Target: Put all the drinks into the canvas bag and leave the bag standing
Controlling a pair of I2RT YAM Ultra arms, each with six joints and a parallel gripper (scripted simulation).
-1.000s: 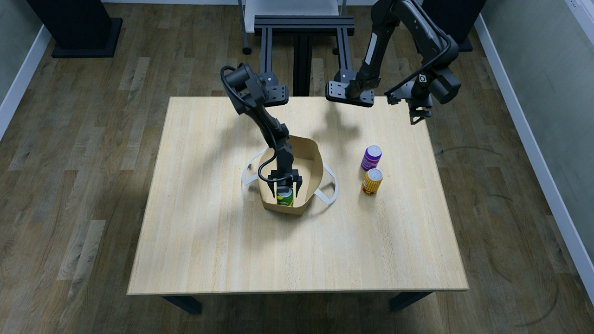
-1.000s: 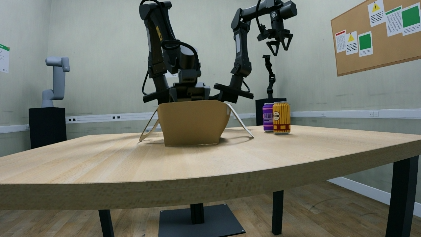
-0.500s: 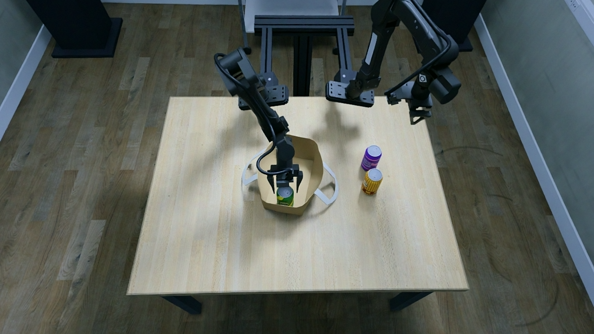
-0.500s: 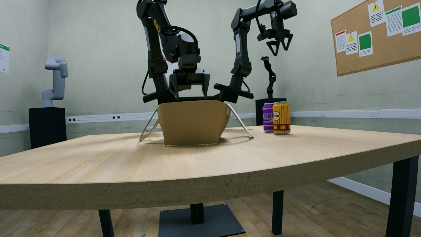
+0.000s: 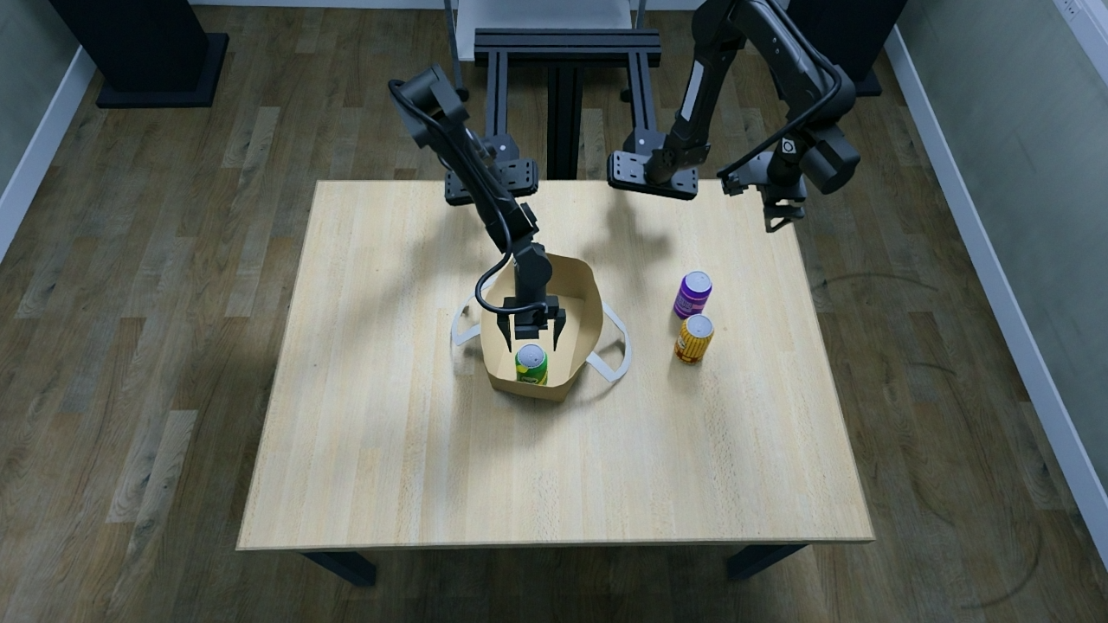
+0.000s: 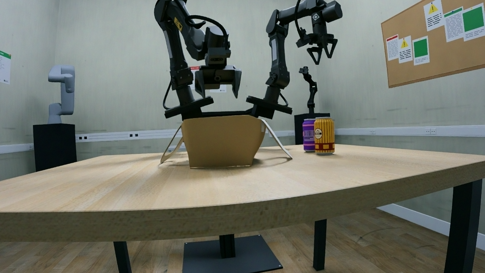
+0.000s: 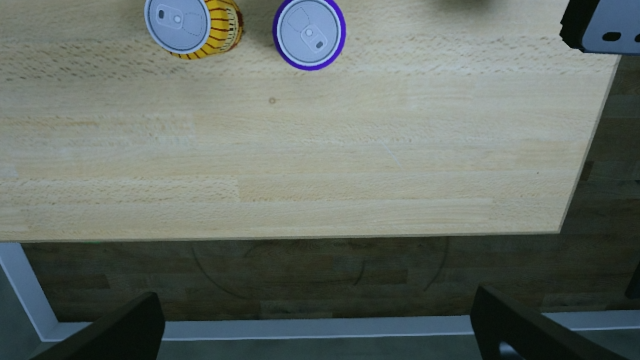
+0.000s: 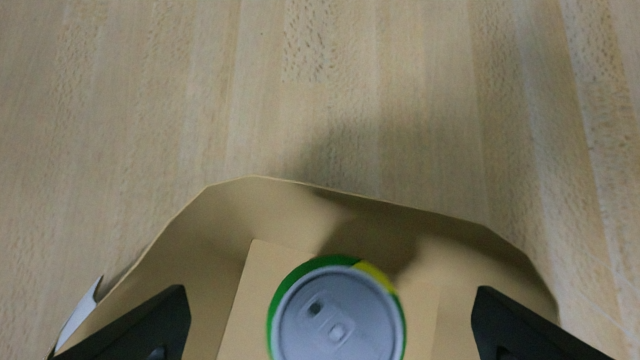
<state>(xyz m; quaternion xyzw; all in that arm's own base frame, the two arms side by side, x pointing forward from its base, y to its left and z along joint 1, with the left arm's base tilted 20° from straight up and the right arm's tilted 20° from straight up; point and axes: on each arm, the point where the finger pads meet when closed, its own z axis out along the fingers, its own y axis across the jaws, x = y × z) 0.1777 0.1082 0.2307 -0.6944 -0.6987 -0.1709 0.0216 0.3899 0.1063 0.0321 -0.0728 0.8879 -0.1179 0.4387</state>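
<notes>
The striped can lies 60 mm behind my right hand, 350 mm to the left of it and 120 mm below it. From my right hand the other things lie so: purple can (170 mm behind, 360 mm to the left, 120 mm below); green can (10 mm behind, 120 mm below).
</notes>
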